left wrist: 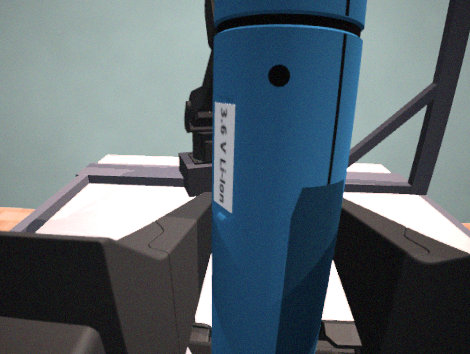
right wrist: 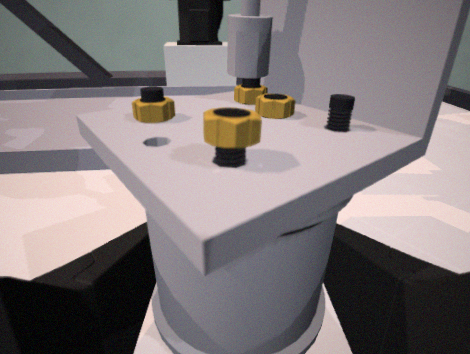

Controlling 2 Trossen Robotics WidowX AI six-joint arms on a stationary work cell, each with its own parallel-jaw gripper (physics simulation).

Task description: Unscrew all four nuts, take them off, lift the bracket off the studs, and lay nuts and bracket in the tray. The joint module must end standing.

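Frame: origin at the left arm's base, x ahead, y left, z up, level; metres.
Seen in the pictures: left gripper, fingertip midpoint: (left wrist: 270,205); left arm's base, origin of the base link: (right wrist: 199,44); right arm's base, origin of the base link: (left wrist: 206,158).
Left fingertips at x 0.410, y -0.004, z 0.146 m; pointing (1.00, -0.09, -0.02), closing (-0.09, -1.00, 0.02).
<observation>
Offsets run from my left fingertips to a thing's top centre. "*": to the spot under its first point.
My left gripper (left wrist: 270,205) is shut on the blue electric screwdriver @(* dz +0.034, dx -0.031, dy +0.005 m) (left wrist: 280,140), held upright. Its grey socket @(* dz -0.126, dx -0.020, dy +0.001 m) (right wrist: 250,46) is over the back stud, just above a yellow nut @(dz -0.138, dx -0.023, dy +0.002 m) (right wrist: 250,94) on that stud. My right gripper (right wrist: 237,229) is shut on the grey joint module @(dz -0.136, dx +0.001, dy -0.005 m) (right wrist: 240,285), which stands upright under the bracket @(* dz -0.144, dx +0.034, dy -0.022 m) (right wrist: 175,185). A front nut @(dz -0.134, dx +0.025, dy -0.011 m) (right wrist: 232,128) sits high on its stud, thread showing below. A left nut @(dz -0.138, dx -0.006, dy -0.029 m) (right wrist: 153,109) sits low on its stud. Another nut @(dz -0.138, dx -0.006, dy +0.006 m) (right wrist: 275,106) lies loose on the bracket plate. The right stud @(dz -0.136, dx +0.008, dy +0.019 m) (right wrist: 340,114) is bare.
The bracket's upright wall (right wrist: 370,55) rises at the right rear. A grey-rimmed shape @(dz -0.194, dx -0.227, dy -0.111 m) (right wrist: 45,161), possibly the tray, lies at left. A black arm (left wrist: 201,135) stands behind the screwdriver. Dark frame bars (left wrist: 390,125) (right wrist: 60,40) rise in both views. A white block @(dz -0.146, dx -0.410, dy +0.004 m) (right wrist: 195,65) stands behind the bracket.
</observation>
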